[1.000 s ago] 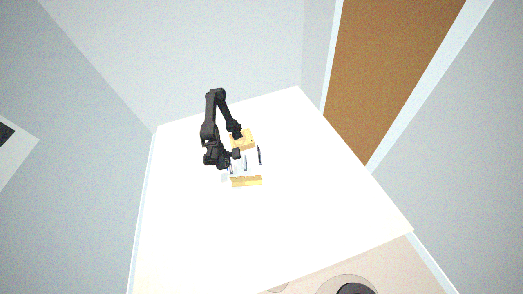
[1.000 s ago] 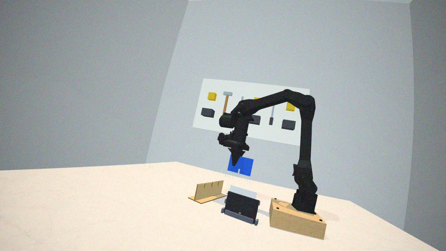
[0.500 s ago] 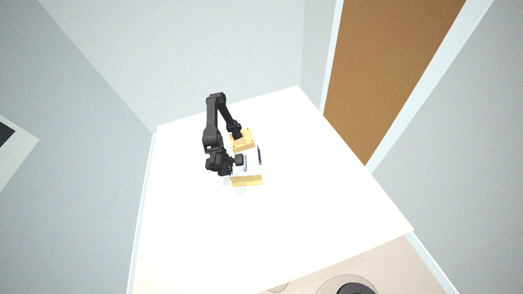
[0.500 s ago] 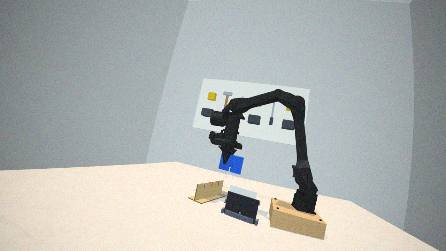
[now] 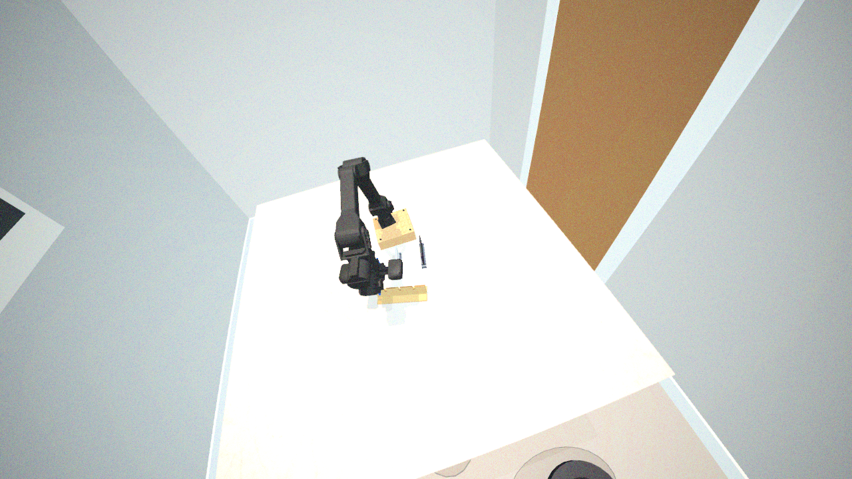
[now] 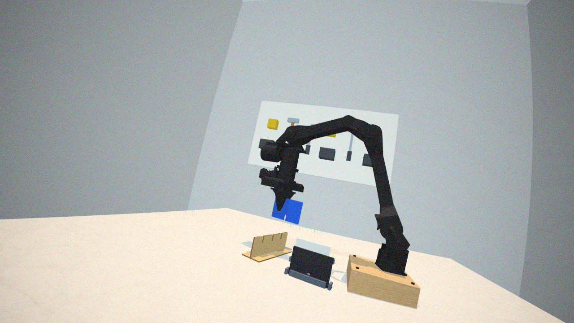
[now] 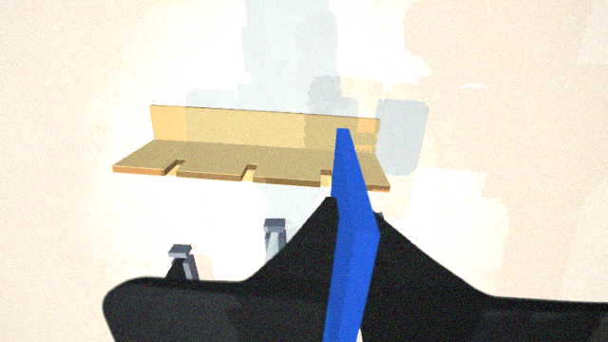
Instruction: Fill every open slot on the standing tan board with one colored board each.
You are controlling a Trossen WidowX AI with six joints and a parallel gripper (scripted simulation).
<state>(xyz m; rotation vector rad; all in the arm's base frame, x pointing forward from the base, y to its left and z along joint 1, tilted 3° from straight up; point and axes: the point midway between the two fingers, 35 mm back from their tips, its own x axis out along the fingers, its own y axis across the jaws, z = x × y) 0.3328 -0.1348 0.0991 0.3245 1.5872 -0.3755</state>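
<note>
The tan board lies 60 mm to the left of my gripper tip and 100 mm below it. From my gripper tip the other things lie so: blue board 20 mm behind, 10 mm to the left; then black board 110 mm behind, 200 mm to the left, 100 mm below.
</note>
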